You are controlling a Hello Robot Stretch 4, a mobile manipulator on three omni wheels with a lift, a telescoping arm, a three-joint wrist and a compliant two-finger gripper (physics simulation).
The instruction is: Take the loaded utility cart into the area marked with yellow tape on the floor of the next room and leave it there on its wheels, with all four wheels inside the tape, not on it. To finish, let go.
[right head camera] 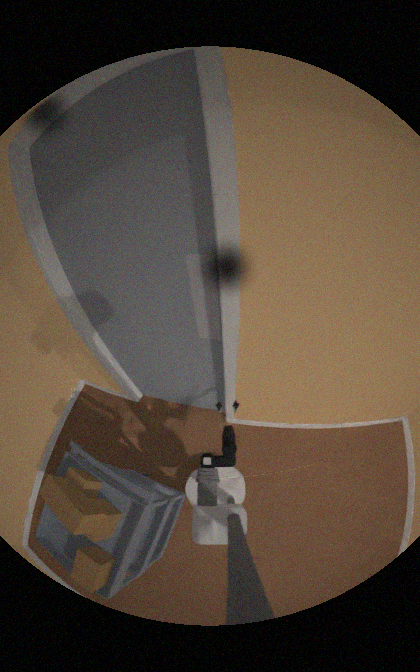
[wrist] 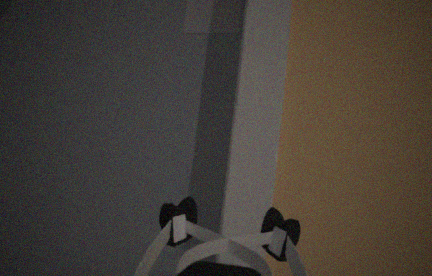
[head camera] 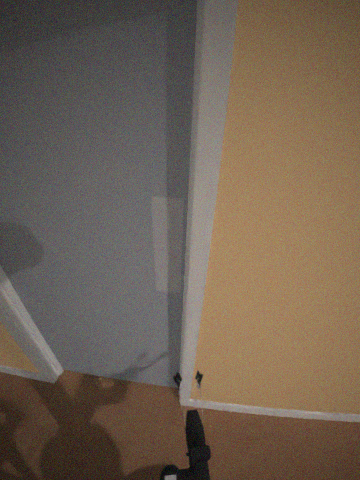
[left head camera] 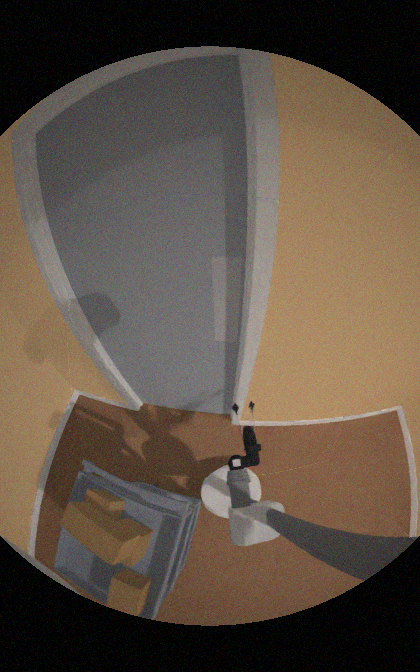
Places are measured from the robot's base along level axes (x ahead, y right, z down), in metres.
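Pixels of known places: gripper, fingertip midpoint: (wrist: pixel 229 219) (head camera: pixel 187 371).
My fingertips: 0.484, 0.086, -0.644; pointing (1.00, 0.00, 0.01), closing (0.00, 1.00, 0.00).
Note:
Behind a point stands the place of what it marks, as x, y, z.
The blue-grey utility cart (left head camera: pixel 172 537) (right head camera: pixel 145 530) stands at the lower left in both side head views, beside my base, loaded with several brown boxes (left head camera: pixel 107 532) (right head camera: pixel 82 510). Its wheels are hidden. My gripper (head camera: pixel 188 378) @(0.484, 0.086, -0.644) (left head camera: pixel 243 407) (right head camera: pixel 227 406) (wrist: pixel 229 219) @(0.484, 0.086, -0.644) is open and empty, in front of the right door jamb and well apart from the cart. The yellow tape area does not show.
A grey door panel (head camera: pixel 100 175) @(0.724, -0.186, -1.373) (left head camera: pixel 160 225) (right head camera: pixel 135 225) (wrist: pixel 100 125) @(0.722, -0.179, -0.730) fills the white-framed doorway ahead. The right jamb (head camera: pixel 202 200) @(0.571, 0.101, -1.347) (left head camera: pixel 262 200) (right head camera: pixel 227 200) (wrist: pixel 257 115) @(0.570, 0.106, -0.756) is close to my fingers. Orange-yellow wall (head camera: pixel 290 200) @(0.540, 0.320, -1.359) (wrist: pixel 360 140) @(0.558, 0.231, -0.738) stands right of it.

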